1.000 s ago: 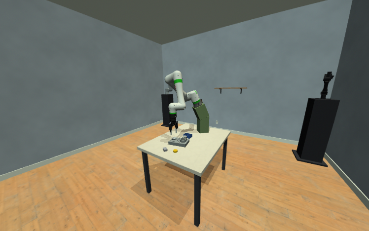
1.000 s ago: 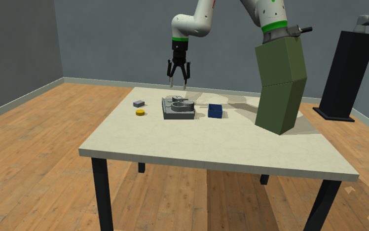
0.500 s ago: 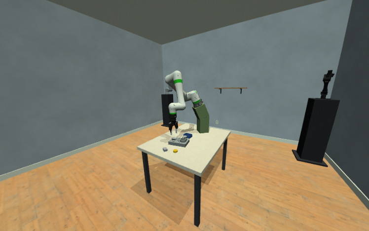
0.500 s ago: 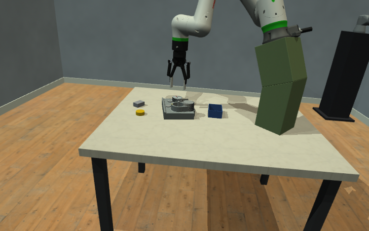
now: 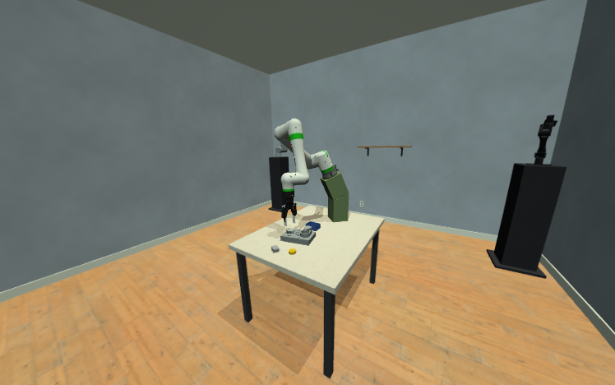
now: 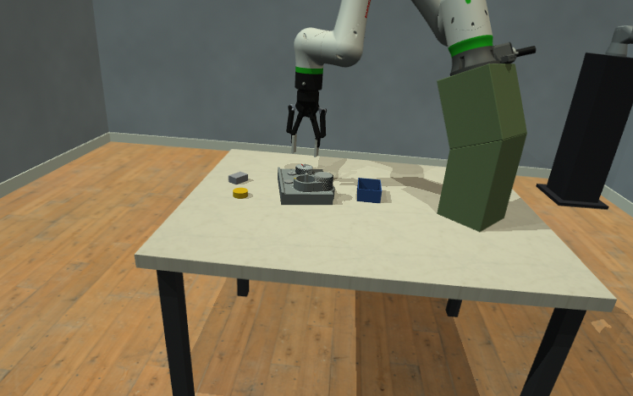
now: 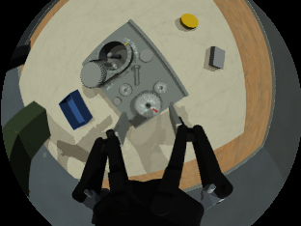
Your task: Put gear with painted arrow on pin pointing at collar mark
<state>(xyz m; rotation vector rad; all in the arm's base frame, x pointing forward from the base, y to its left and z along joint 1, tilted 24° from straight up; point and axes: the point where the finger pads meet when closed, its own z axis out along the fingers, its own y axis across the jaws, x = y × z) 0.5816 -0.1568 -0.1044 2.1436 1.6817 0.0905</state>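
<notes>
Now: the grey gear 90 mm below my hand. From my hand the other things lie so: grey block: 240 mm ahead, 120 mm below, 40 mm to the left; blue bin: 240 mm behind, 120 mm below, 80 mm to the left; thin pin: 90 mm below, 80 mm to the left, 10 mm ahead.
</notes>
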